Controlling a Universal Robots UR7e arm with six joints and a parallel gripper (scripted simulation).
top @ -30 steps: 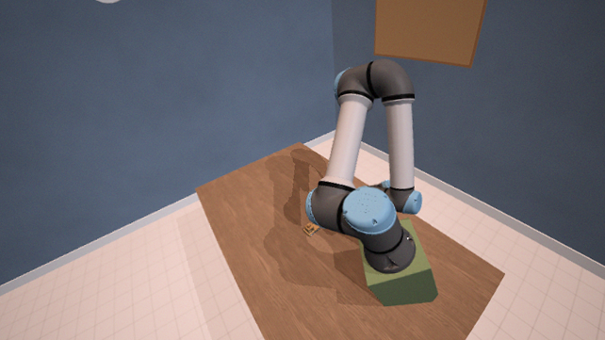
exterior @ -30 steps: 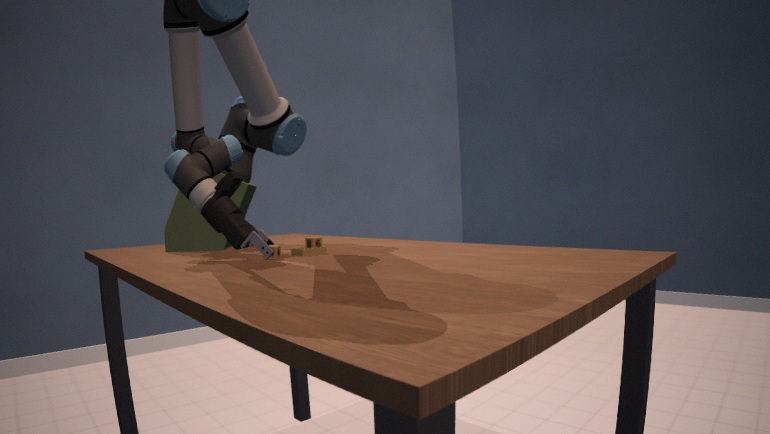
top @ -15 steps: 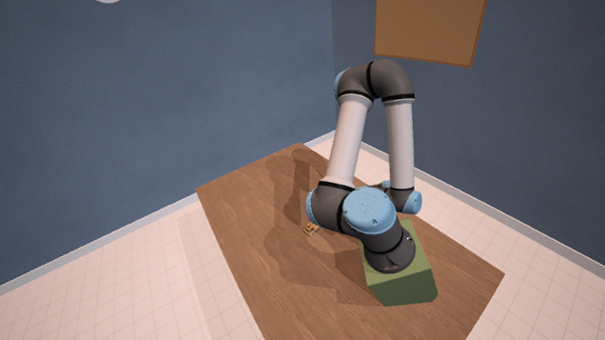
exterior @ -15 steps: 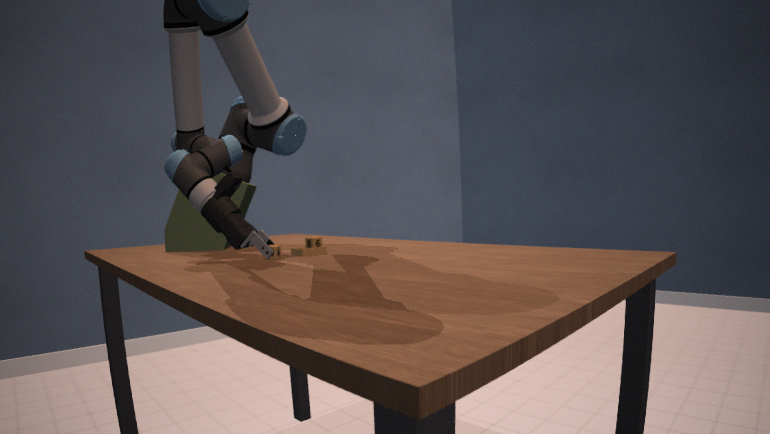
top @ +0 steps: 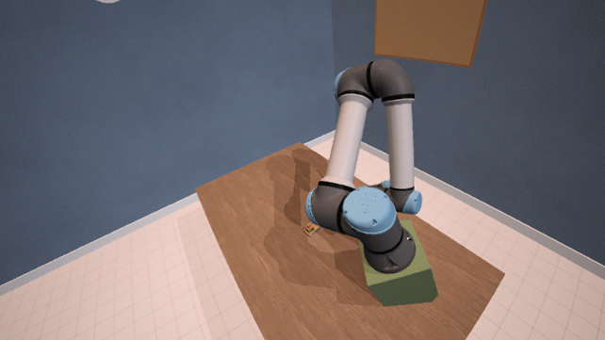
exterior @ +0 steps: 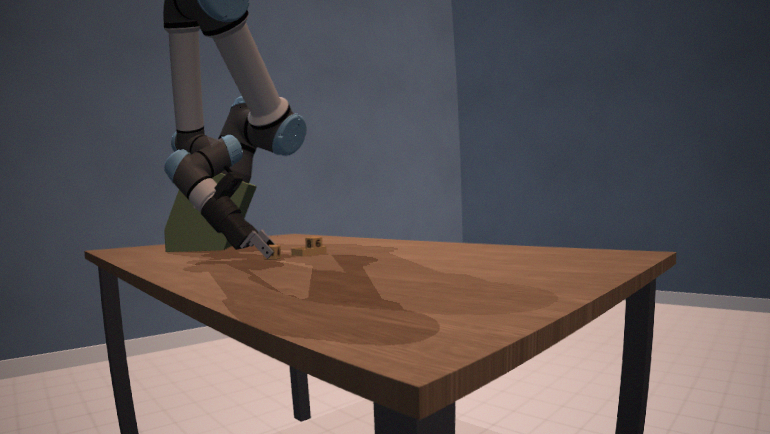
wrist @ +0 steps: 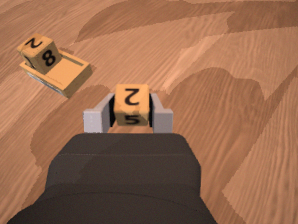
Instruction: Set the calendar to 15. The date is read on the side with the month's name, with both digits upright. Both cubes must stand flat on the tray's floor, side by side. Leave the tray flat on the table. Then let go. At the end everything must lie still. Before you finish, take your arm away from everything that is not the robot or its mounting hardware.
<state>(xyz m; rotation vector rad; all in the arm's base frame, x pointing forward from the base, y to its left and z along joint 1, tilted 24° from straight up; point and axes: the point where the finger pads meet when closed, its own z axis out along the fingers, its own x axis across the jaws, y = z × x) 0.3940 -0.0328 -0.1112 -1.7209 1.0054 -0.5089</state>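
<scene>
The wooden cube is 10 mm below my hand and 10 mm ahead of it. Round my hand: wooden tray 110 mm to the left, 10 mm below.
</scene>
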